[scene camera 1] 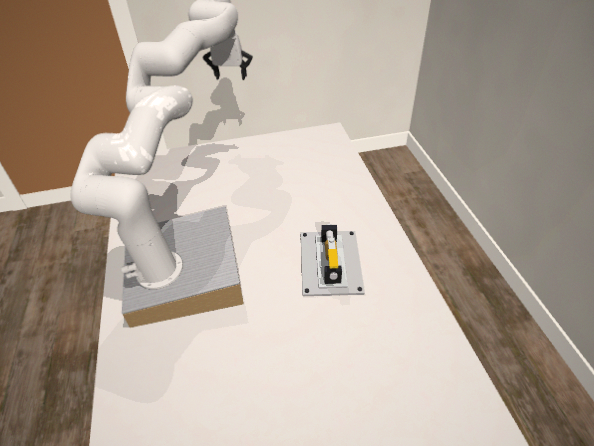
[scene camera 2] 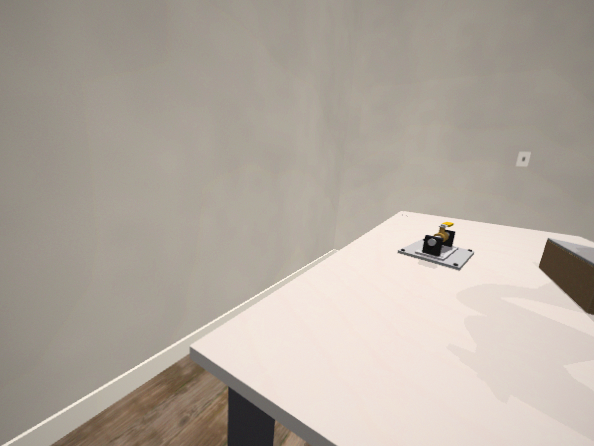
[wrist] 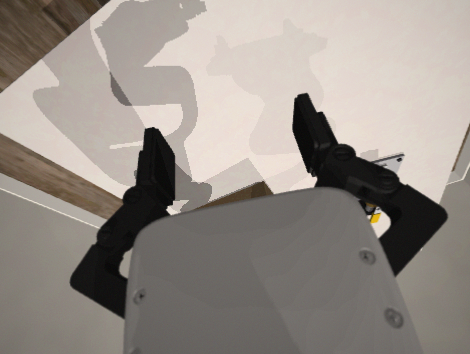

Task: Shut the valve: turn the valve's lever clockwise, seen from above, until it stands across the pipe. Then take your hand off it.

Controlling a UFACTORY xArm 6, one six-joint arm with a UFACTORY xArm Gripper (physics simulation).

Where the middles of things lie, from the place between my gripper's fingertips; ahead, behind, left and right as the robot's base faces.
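My gripper: far above the grey base plate (scene camera 1: 310, 283), a fair way short of it, far to the left of it.
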